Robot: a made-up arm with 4 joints.
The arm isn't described. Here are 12 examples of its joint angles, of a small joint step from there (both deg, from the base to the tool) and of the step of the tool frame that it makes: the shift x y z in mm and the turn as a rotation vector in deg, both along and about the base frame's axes.
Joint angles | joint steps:
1: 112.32 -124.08 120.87 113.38 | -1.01 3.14 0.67 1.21
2: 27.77 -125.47 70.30 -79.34 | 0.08 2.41 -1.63 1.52
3: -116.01 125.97 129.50 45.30 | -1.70 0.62 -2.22 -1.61
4: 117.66 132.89 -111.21 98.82 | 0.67 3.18 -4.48 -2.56
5: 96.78 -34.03 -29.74 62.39 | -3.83 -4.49 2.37 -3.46
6: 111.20 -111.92 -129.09 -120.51 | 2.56 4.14 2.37 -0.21
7: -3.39 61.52 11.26 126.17 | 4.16 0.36 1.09 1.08
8: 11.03 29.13 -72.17 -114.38 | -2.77 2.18 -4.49 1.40
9: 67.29 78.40 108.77 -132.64 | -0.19 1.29 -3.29 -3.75
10: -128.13 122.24 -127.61 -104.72 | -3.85 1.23 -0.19 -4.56
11: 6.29 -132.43 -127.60 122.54 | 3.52 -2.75 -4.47 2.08
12: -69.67 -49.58 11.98 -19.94 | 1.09 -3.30 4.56 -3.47
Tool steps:
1: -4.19 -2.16 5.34 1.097 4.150 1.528
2: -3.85 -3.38 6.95 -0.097 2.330 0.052
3: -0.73 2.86 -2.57 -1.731 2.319 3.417
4: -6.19 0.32 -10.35 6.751 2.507 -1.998
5: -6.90 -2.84 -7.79 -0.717 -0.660 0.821
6: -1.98 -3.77 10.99 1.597 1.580 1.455
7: 7.71 -0.10 -1.45 -0.985 -3.800 1.934
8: -22.29 11.71 -1.32 2.894 4.949 -1.086
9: 0.92 -11.91 -10.00 6.890 1.478 -1.446
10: 8.45 0.98 -11.31 -1.396 5.077 4.542
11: -8.02 4.82 -8.35 -1.881 -6.269 1.477
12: -3.79 6.25 17.14 -1.038 -4.390 0.335
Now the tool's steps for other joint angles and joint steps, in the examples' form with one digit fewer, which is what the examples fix.
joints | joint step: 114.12 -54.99 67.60 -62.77 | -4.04 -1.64 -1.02 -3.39
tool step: -7.5 -8.9 5.0 -4.31 2.40 0.92
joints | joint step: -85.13 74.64 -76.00 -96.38 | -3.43 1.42 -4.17 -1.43
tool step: 17.6 16.1 16.3 -5.33 4.85 -1.71
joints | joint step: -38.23 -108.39 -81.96 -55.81 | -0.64 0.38 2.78 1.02
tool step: -3.6 -11.5 -2.2 -1.32 1.02 -3.56
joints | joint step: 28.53 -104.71 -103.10 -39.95 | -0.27 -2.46 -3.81 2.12
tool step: -9.0 10.5 4.4 -1.18 -2.19 1.21
